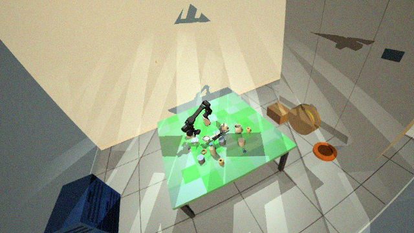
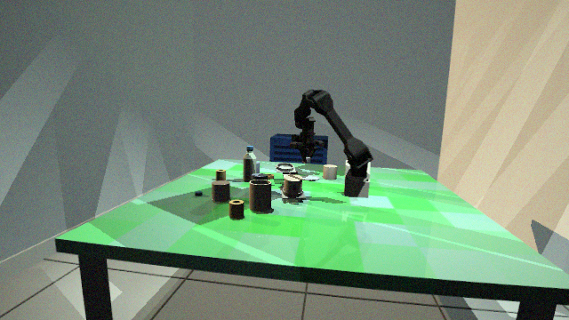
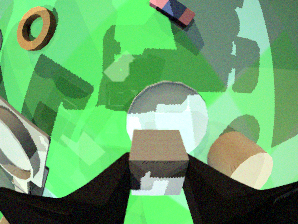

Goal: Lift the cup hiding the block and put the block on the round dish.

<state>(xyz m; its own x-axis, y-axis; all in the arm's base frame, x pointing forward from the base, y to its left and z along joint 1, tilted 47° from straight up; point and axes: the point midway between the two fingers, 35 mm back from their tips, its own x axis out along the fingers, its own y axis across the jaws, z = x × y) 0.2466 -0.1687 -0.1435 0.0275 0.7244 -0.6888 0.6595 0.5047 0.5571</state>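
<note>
The white round dish lies 90 mm below my gripper tip, 20 mm behind it and 10 mm to the right of it. Also, from my gripper tip: grey balance (240 mm to the left, 70 mm below, 60 mm ahead).
</note>
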